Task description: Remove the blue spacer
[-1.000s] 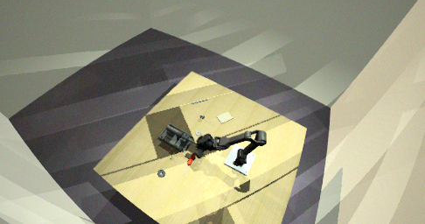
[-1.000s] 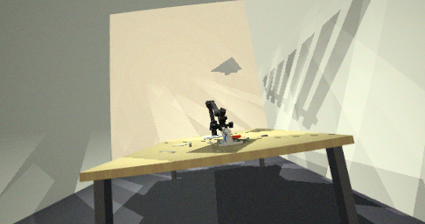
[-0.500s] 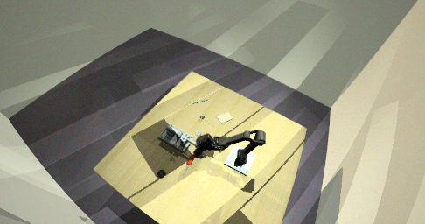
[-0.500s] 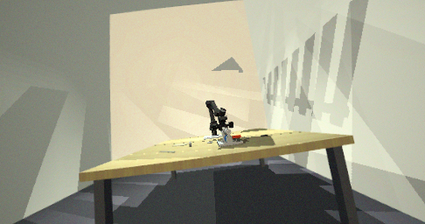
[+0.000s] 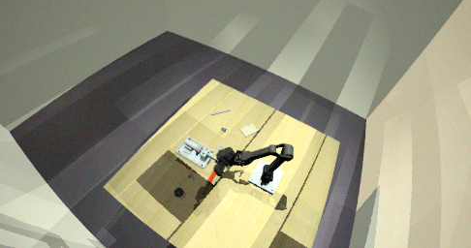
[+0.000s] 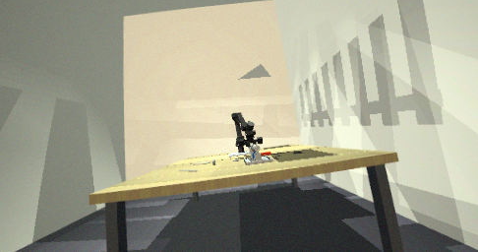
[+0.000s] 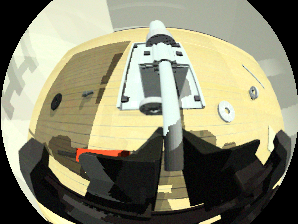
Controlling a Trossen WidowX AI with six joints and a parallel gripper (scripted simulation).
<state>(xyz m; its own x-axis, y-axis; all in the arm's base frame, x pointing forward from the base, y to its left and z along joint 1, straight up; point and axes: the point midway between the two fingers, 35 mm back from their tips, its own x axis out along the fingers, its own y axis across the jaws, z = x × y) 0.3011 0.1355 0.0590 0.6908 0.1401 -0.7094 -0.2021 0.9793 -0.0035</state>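
Now: the long pale shaft 6 cm ahead of my gripper tip, 1 cm to the left of it and 2 cm above it. The rest, counted from my gripper tip: thin bar: 29 cm ahead, 37 cm to the right, 5 cm below; then blue spacer: 14 cm ahead, 3 cm to the left, 3 cm below; then paper slip: 1 cm ahead, 39 cm to the right, 5 cm below.
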